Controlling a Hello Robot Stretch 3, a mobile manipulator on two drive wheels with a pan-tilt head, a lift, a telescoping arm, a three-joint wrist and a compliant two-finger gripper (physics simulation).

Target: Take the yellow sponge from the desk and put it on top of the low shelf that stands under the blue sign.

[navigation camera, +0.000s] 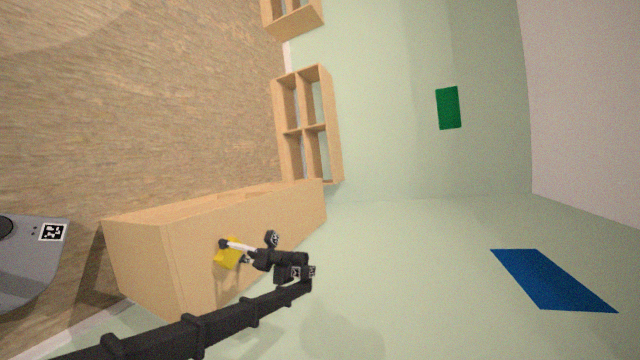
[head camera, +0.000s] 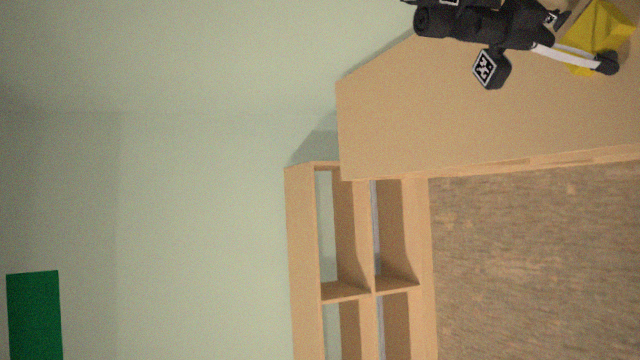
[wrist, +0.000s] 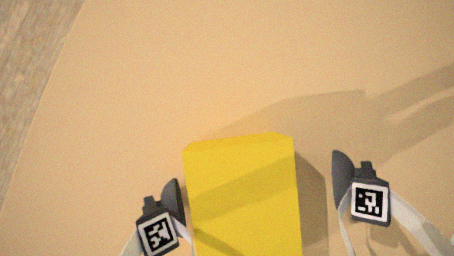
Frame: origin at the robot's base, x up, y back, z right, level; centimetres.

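Seen in the pictures: gripper, fingertip midpoint: [navigation camera: 230, 251] [head camera: 589, 40] [wrist: 259, 184].
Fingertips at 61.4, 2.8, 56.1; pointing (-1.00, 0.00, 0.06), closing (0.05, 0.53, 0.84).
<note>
A point is followed by its place in that frame, as x, y, z.
The yellow sponge [head camera: 602, 25] @[65.6, 4.9, 51.4] [navigation camera: 227, 257] @[65.5, 4.2, 51.4] [wrist: 245, 210] @[65.6, 2.0, 54.9] lies on the top of the low wooden shelf [head camera: 425, 115] @[61.0, -18.2, 97.8] [navigation camera: 300, 205] @[61.0, -23.0, 109.1] [wrist: 125, 75] @[61.0, -9.8, 54.2], with its shadow beside it in the wrist view. The blue sign [navigation camera: 552, 280] @[177.1, 11.4, 96.5] is on the wall above this shelf; the navigation view is turned sideways. My gripper [head camera: 585, 41] @[61.4, 2.8, 56.1] [navigation camera: 234, 252] @[61.4, 2.8, 56.1] [wrist: 259, 184] @[61.4, 2.8, 56.1] is open around the sponge, one finger at each side. In the wrist view a wide gap shows at the right finger and a narrow one at the left. The sponge's near end is cut off there.
Another wooden shelf unit [head camera: 302, 225] @[61.0, -83.8, 174.7] [navigation camera: 334, 125] @[61.1, -118.1, 170.7] stands close to the low shelf's far end, with a green sign [head camera: 35, 315] @[174.6, -123.3, 188.2] [navigation camera: 448, 108] @[175.1, -124.7, 187.6] on the wall above. A third unit [navigation camera: 295, 22] @[34.6, -228.0, 115.7] stands beyond. My arm [navigation camera: 220, 320] @[96.6, 8.8, 24.8] runs along the wall.
</note>
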